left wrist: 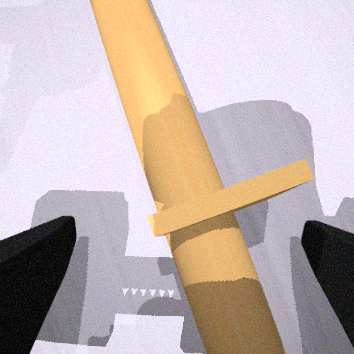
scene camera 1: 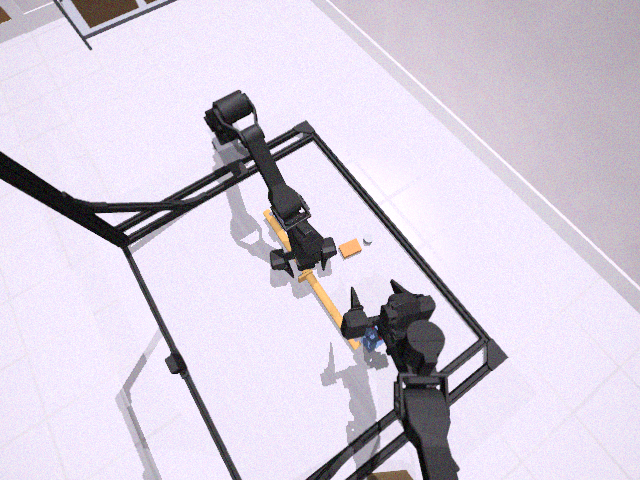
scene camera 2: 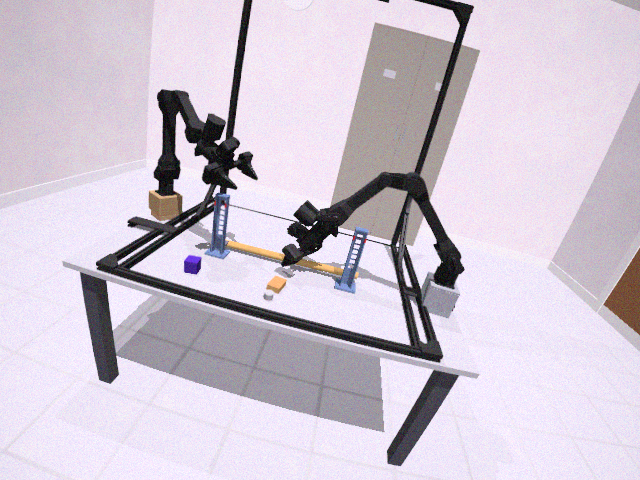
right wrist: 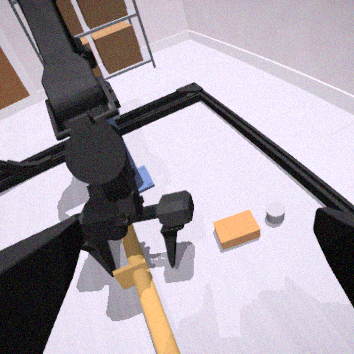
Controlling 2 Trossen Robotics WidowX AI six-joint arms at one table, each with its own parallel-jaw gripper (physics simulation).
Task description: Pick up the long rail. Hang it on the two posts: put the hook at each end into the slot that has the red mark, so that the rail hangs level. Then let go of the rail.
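Seen in the pictures: left gripper, between the fingertips: (left wrist: 191, 230) (scene camera 1: 308, 273) (scene camera 2: 289, 261) (right wrist: 142, 270); right gripper, between the fingertips: (scene camera 1: 371, 283) (scene camera 2: 247, 183) (right wrist: 198, 224); left arm's base, origin of its link: (scene camera 1: 226, 134) (scene camera 2: 443, 282); right arm's base, origin of its link: (scene camera 2: 165, 193).
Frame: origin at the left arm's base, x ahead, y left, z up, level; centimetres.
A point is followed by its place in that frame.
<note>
The long yellow rail (scene camera 1: 325, 298) @(y 3.5, x 62.0, z -6.5 cm) (scene camera 2: 258, 251) @(y 4.6, x 63.8, z -7.3 cm) (left wrist: 135, 60) @(y 3.4, x 58.8, z -6.5 cm) (right wrist: 155, 310) @(y 3.7, x 59.8, z -6.6 cm) lies low on the table, with a flat crosspiece (left wrist: 230, 197) @(y 1.7, x 53.2, z -5.2 cm) (right wrist: 131, 274) @(y 1.4, x 53.5, z -6.9 cm) near its middle. In scene camera 2, two upright blue posts, one at the left (scene camera 2: 220, 227) @(y 8.9, x 77.1, z 0.1 cm) and one at the right (scene camera 2: 355, 258) @(y 3.9, x 30.4, z 0.9 cm), have red marks near their tops. The rail's ends lie near the post bases; their hooks are not clear. My left gripper (scene camera 1: 308, 271) @(y 2.7, x 52.6, z -8.5 cm) (left wrist: 191, 230) @(y 2.7, x 52.6, z -8.5 cm) (right wrist: 142, 270) @(y 2.7, x 52.6, z -8.5 cm) is open and empty, its fingers on either side of the rail by the crosspiece. My right gripper (scene camera 1: 372, 285) @(y 11.3, x 68.1, z 17.5 cm) (scene camera 2: 246, 183) @(y 11.3, x 68.1, z 17.5 cm) (right wrist: 198, 224) @(y 11.3, x 68.1, z 17.5 cm) is open and empty, high near the left post.
An orange block (scene camera 1: 350, 248) @(y 17.7, x 51.8, z -8.0 cm) (scene camera 2: 276, 284) @(y 19.4, x 51.2, z -8.1 cm) (right wrist: 237, 229) @(y 17.8, x 52.3, z -8.0 cm) and a small grey cylinder (scene camera 1: 367, 240) @(y 23.7, x 52.0, z -8.0 cm) (scene camera 2: 268, 296) @(y 25.8, x 51.1, z -8.5 cm) (right wrist: 275, 213) @(y 24.0, x 52.3, z -8.0 cm) lie beside the rail. A purple cube (scene camera 2: 192, 264) @(y 25.7, x 76.2, z -6.7 cm) sits near the left post in scene camera 2. A black frame (scene camera 2: 258, 307) @(y 32.5, x 51.3, z -7.9 cm) borders the table.
</note>
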